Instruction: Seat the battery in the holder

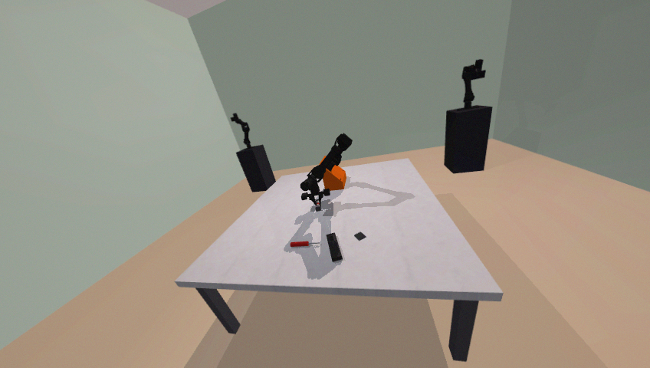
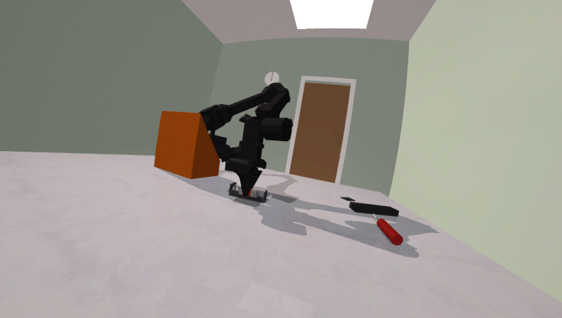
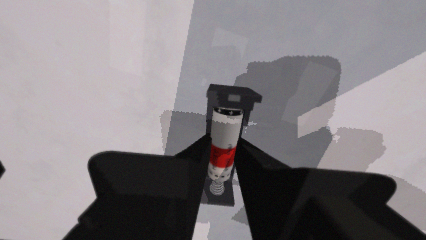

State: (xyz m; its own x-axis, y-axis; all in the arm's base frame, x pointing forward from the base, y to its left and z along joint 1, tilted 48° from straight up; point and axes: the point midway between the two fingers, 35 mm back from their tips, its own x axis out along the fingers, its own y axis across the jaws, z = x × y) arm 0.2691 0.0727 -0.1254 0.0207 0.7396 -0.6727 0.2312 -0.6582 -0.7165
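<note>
Now: the battery 10 mm above my gripper tip. Round my gripper tip: small black square (300 mm ahead, 290 mm to the left); then black bar (370 mm ahead, 170 mm to the left, 10 mm above); then red-handled screwdriver (360 mm ahead, 30 mm to the left).
</note>
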